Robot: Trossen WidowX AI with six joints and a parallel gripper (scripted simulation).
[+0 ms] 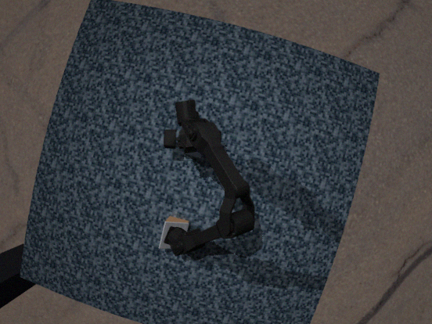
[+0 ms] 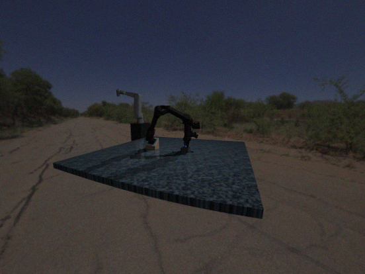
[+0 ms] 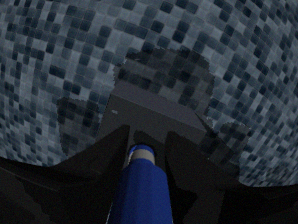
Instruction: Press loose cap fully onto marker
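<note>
My gripper tip is 2 cm past the blue cap, 1 cm to the left of it and 5 cm below it. The rest, counted from my gripper tip: dark holder block (2 cm behind, 1 cm to the right, 2 cm below).
</note>
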